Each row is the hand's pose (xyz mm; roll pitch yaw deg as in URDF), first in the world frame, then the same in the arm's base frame.
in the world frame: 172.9 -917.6 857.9 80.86 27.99 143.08
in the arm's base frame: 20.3 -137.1 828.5 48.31 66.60 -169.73
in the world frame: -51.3 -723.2 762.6 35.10 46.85 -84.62
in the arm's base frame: -149.0 -179.9 570.3 76.86 19.71 12.49
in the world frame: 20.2 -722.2 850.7 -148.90 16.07 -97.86
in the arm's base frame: -175.2 -175.2 680.6 -106.31 4.33 -17.11
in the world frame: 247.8 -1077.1 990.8 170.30 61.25 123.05
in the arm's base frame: 121.4 -213.6 1009.1 63.94 63.74 96.17
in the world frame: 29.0 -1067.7 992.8 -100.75 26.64 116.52
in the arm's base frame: 80.8 -374.5 866.1 -149.08 49.70 157.72
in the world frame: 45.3 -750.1 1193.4 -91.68 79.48 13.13
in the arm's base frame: -284.9 -357.3 952.0 -118.93 37.42 60.98
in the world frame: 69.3 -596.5 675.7 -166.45 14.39 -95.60
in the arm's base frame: -211.0 4.8 557.6 -124.43 1.62 -16.63
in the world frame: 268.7 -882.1 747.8 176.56 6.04 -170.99
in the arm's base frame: 46.4 8.6 803.0 -157.46 42.92 -86.68
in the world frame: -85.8 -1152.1 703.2 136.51 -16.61 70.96
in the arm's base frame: 257.6 -330.0 599.8 91.84 -12.14 155.42
